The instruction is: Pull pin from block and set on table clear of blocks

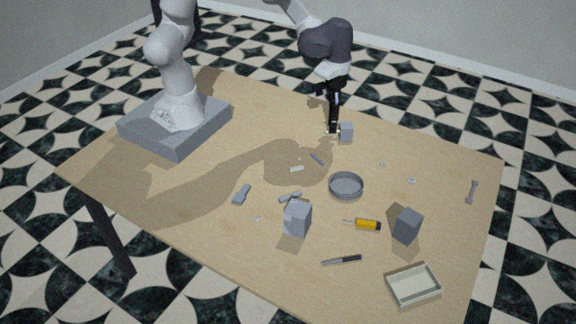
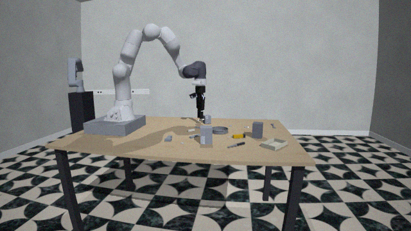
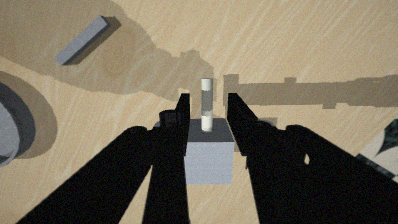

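Right now my hand is 1 cm short of the cream pin, 1 cm to the right of it and 4 cm above it. Also, from my hand: round grey dish 16 cm ahead, 22 cm to the right, 6 cm below; then short grey bar 1 cm ahead, 14 cm to the right, 7 cm below; then small grey block 4 cm ahead, 2 cm to the left, 4 cm below.
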